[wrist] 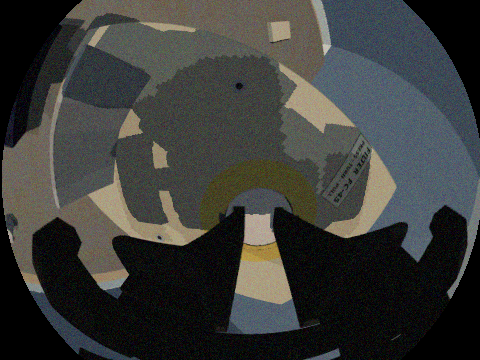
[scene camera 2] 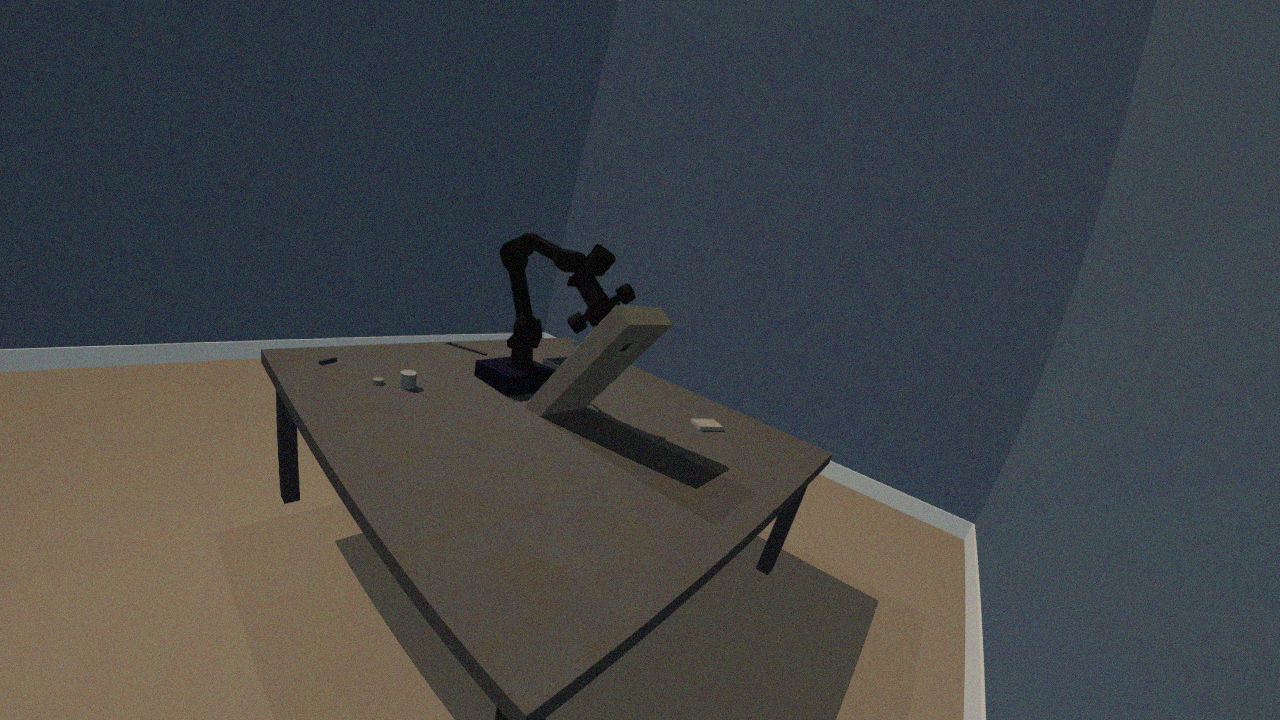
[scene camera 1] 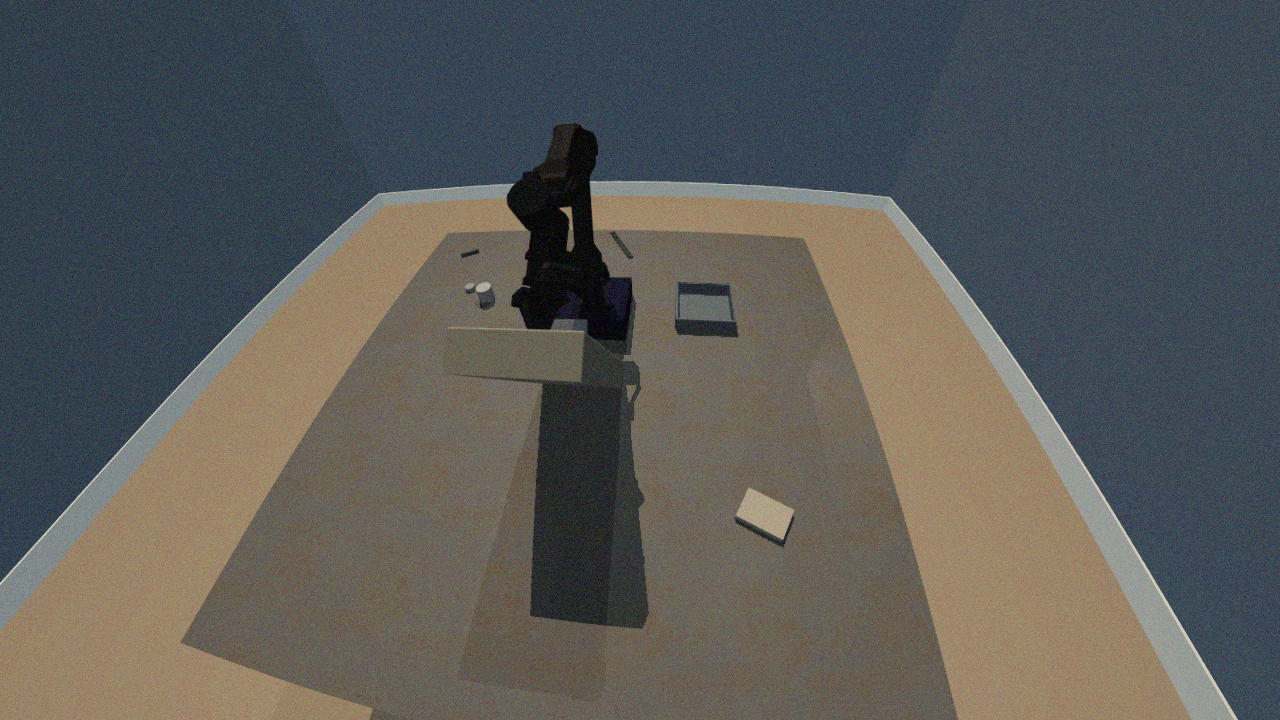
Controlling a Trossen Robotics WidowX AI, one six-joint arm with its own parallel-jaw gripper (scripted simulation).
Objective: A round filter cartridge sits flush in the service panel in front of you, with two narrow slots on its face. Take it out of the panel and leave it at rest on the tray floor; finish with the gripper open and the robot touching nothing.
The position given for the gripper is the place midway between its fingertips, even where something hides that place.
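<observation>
The gripper [scene camera 2: 617,334] [wrist: 258,212] is visible, and so are a round filter cartridge [wrist: 259,203] and a beige service panel [scene camera 1: 562,357] [wrist: 216,118]. Scene camera 1 does not show the round filter cartridge, which is hidden by the beige service panel. Scene camera 2 misses the round filter cartridge, which is hidden by the beige service panel.
</observation>
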